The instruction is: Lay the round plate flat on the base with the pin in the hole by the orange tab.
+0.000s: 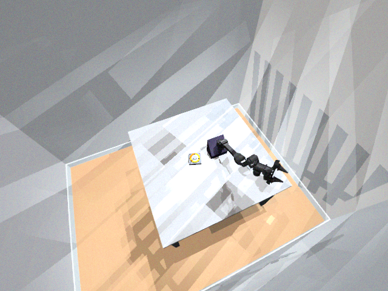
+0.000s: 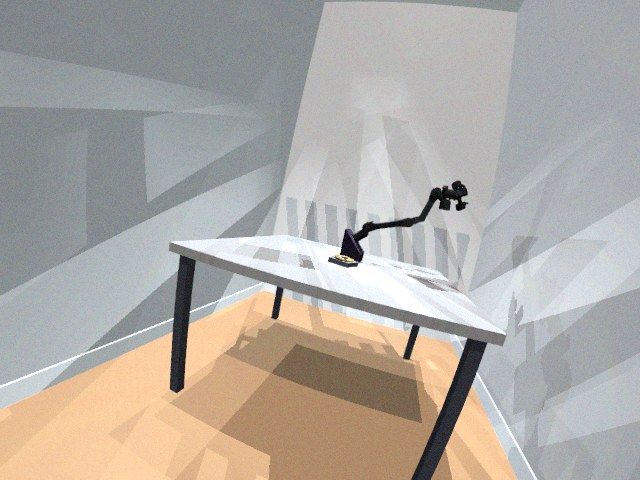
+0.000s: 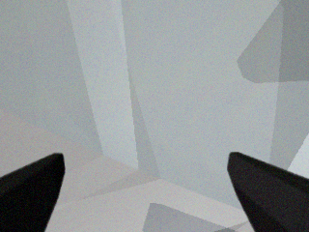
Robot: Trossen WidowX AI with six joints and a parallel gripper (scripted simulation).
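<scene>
My gripper tip is now 470 mm short of the round plate, 600 mm to the left of it and 510 mm above it. Round my gripper tip: base 450 mm ahead, 610 mm to the right, 530 mm below.
</scene>
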